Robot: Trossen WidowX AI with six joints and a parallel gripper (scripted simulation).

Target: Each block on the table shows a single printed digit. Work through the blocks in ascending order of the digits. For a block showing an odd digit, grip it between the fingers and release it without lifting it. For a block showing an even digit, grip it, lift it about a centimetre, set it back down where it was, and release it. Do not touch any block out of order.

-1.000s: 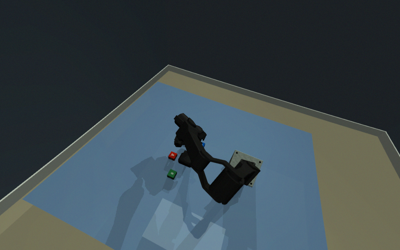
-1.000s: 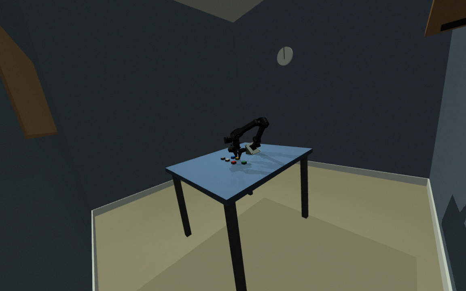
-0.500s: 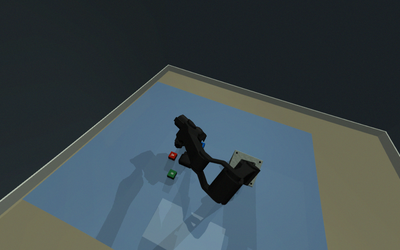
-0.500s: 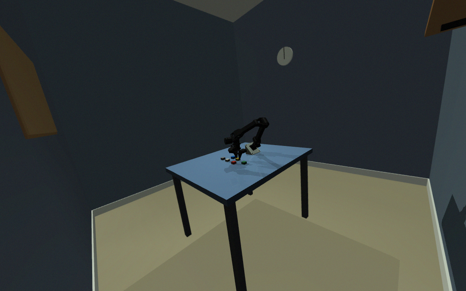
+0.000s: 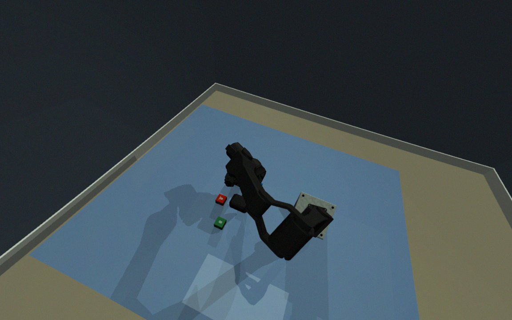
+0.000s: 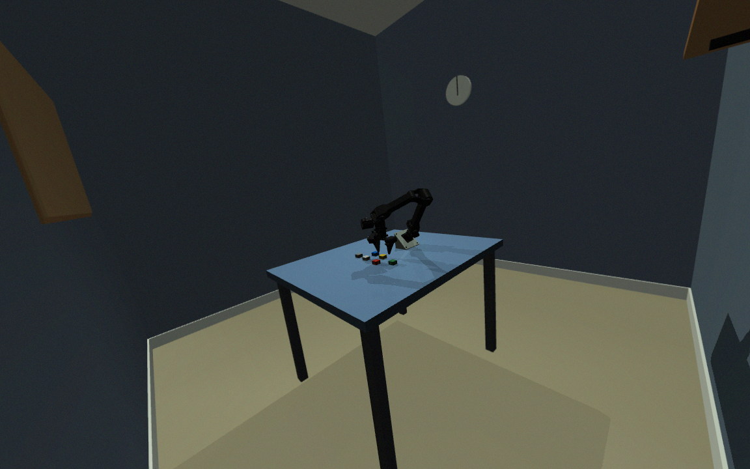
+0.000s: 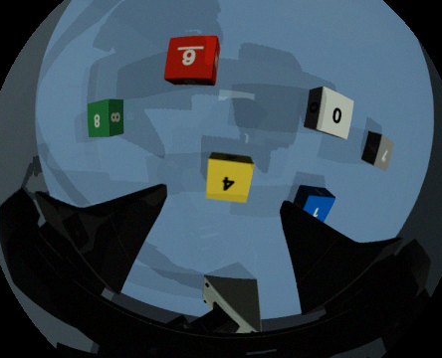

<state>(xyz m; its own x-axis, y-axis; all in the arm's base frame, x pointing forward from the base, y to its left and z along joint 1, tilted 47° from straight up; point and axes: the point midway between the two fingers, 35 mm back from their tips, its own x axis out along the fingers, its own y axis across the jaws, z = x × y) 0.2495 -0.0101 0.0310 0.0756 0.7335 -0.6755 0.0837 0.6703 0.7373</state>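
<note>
Right now the yellow block is 1 cm ahead of my gripper tip and 2 cm below it. Also, from my gripper tip: blue block: 2 cm behind, 8 cm to the right, 2 cm below; red block: 10 cm ahead, 3 cm to the left, 2 cm below; white block: 7 cm ahead, 8 cm to the right, 2 cm below.
</note>
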